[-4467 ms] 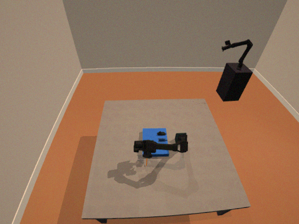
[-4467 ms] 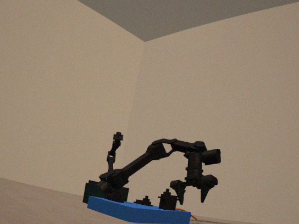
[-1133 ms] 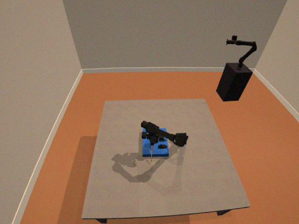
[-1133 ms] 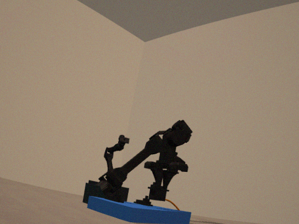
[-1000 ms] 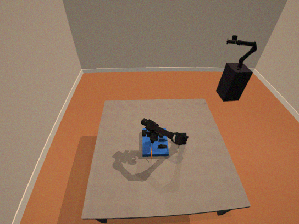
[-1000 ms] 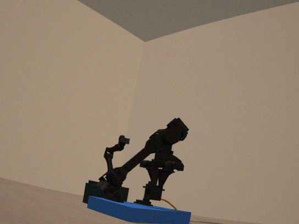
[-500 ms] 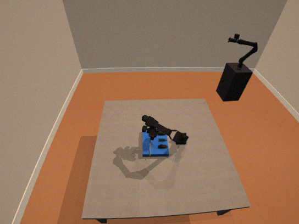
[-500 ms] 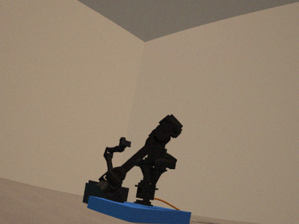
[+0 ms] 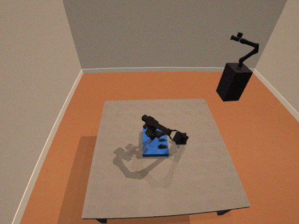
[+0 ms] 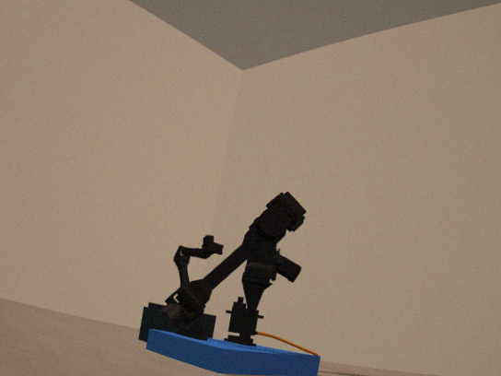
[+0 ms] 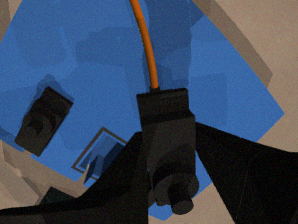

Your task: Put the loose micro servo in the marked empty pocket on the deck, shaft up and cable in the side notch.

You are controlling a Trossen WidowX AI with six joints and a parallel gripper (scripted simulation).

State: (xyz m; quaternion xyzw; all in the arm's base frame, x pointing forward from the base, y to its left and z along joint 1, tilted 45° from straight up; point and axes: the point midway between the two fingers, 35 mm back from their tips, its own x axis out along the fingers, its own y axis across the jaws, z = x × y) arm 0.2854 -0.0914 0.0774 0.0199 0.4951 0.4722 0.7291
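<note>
Now: the blue deck 1 cm ahead of my gripper tip and 10 cm below it.
</note>
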